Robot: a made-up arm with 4 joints.
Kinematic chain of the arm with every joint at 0, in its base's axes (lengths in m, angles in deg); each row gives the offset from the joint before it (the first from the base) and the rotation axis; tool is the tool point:
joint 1: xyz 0 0 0.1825 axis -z
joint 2: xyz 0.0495 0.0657 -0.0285 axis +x
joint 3: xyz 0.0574 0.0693 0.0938 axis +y
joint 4: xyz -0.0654 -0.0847 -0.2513 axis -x
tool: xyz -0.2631 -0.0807 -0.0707
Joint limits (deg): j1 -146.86..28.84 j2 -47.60..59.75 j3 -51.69..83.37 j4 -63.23..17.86
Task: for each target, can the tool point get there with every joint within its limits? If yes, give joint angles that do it. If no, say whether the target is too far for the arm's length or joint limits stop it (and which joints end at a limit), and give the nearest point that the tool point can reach.
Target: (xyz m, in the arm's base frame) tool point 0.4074 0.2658 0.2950
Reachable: no: joint limits stop it (at a limit: joint 1, joint 3, joint 4) | nearest point 0.3629 0.1481 0.2611 | short by 0.130 m
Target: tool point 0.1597 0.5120 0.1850
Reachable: no: joint limits stop it (at a limit: joint 2, joint 3, joint 4) | nearest point 0.1317 0.4224 -0.0297 | short by 0.234 m
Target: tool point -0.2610 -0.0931 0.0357
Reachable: yes | joints 10.24 -38.77 3.31 -8.51
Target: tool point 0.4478 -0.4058 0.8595
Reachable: no: too far | nearest point 0.1957 -0.2250 0.5331 | short by 0.450 m
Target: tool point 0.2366 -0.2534 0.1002
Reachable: yes | joints -132.35 26.98 31.63 -7.20
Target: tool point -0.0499 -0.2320 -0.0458
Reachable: yes | joints -42.43 -32.37 -4.51 -21.41
